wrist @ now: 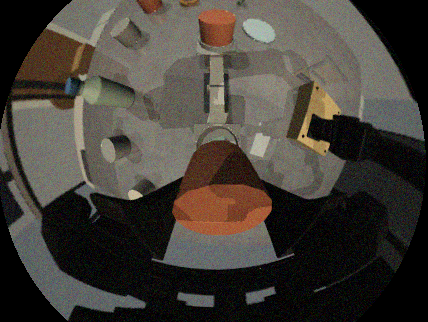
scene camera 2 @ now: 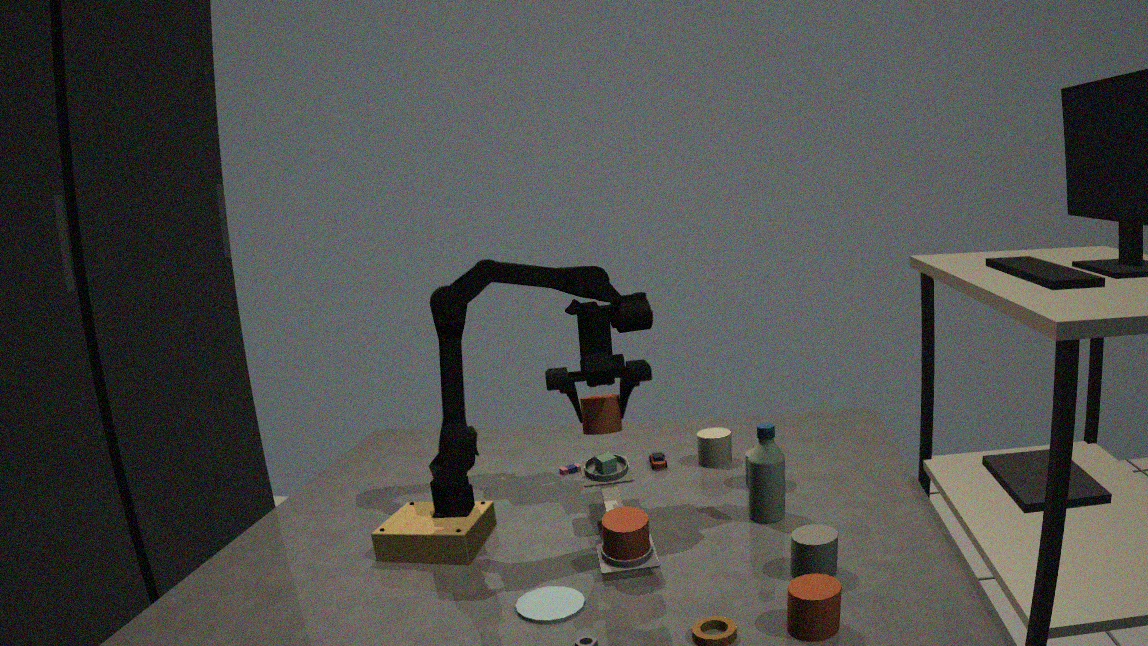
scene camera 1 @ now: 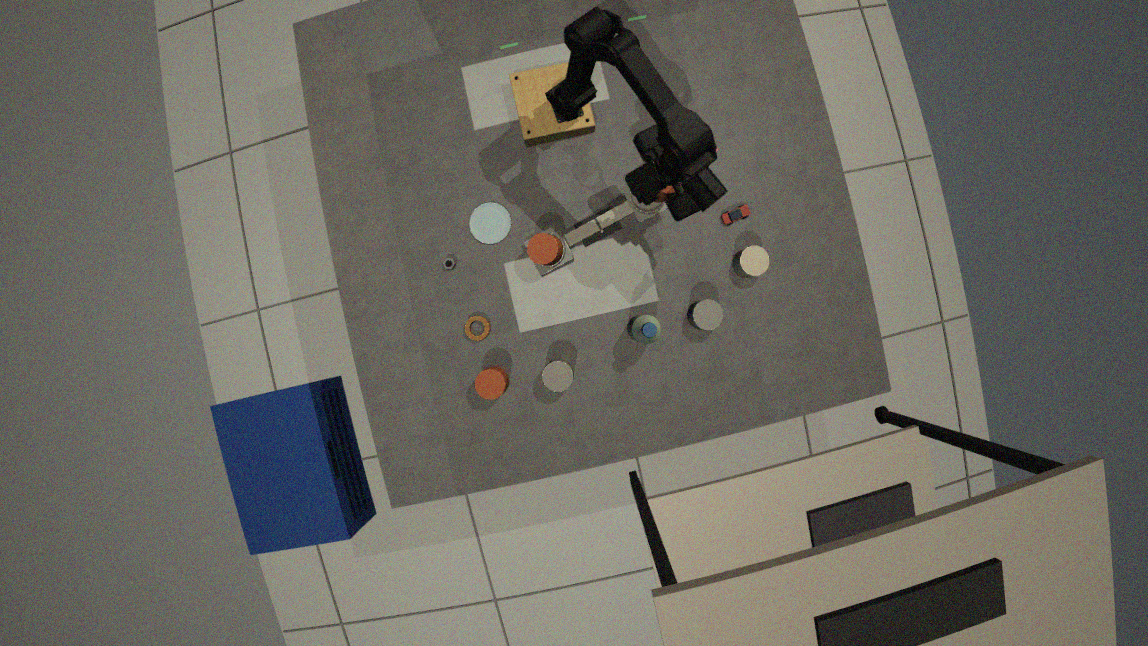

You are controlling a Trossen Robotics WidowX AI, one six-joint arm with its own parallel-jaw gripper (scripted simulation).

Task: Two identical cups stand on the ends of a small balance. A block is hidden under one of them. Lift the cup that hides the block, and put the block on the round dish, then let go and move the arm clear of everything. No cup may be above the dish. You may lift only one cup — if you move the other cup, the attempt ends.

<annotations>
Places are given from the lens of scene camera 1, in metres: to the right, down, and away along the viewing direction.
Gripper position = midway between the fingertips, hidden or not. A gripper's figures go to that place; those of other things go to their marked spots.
my gripper [scene camera 1: 661, 182]: 0.18, -0.29, 1.07
cream cylinder [scene camera 1: 752, 261]: 0.41, -0.14, 1.17
grey cylinder [scene camera 1: 557, 376]: -0.04, 0.12, 1.18
grey cylinder [scene camera 1: 707, 314]: 0.30, -0.02, 1.17
balance [scene camera 1: 642, 212]: 0.15, -0.25, 1.17
</annotations>
